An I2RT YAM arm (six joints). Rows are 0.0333 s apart.
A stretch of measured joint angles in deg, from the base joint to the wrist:
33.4, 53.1, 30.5, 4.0, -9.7, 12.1
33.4, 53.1, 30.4, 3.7, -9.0, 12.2
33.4, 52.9, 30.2, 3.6, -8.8, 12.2
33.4, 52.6, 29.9, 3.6, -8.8, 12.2
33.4, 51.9, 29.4, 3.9, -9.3, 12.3
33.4, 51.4, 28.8, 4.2, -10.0, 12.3
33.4, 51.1, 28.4, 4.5, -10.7, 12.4
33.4, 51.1, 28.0, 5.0, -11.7, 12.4
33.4, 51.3, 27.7, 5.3, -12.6, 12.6
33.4, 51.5, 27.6, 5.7, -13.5, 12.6
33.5, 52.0, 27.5, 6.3, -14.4, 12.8
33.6, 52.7, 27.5, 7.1, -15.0, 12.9
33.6, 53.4, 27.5, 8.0, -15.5, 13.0
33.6, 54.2, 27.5, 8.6, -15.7, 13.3
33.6, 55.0, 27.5, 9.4, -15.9, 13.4
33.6, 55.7, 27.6, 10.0, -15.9, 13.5
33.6, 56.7, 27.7, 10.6, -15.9, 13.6
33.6, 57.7, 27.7, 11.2, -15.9, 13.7
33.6, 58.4, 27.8, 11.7, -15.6, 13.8
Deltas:
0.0, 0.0, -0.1, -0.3, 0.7, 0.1
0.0, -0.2, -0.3, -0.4, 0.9, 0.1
0.0, -0.5, -0.6, -0.4, 0.9, 0.1
0.0, -1.2, -1.1, -0.1, 0.4, 0.2
0.0, -1.7, -1.7, 0.2, -0.3, 0.2
0.0, -2.0, -2.1, 0.5, -1.0, 0.3
0.0, -2.0, -2.5, 1.0, -2.0, 0.3
0.0, -1.8, -2.8, 1.3, -2.9, 0.5
0.0, -1.6, -2.9, 1.7, -3.8, 0.5
0.1, -1.1, -3.0, 2.3, -4.7, 0.7
0.2, -0.4, -3.0, 3.1, -5.3, 0.8
0.2, 0.3, -3.0, 4.0, -5.8, 0.9
0.2, 1.1, -3.0, 4.6, -6.0, 1.2
0.2, 1.9, -3.0, 5.4, -6.2, 1.3
0.2, 2.6, -2.9, 6.0, -6.2, 1.4
0.2, 3.6, -2.8, 6.6, -6.2, 1.5
0.2, 4.6, -2.8, 7.2, -6.2, 1.6
0.2, 5.3, -2.7, 7.7, -5.9, 1.7

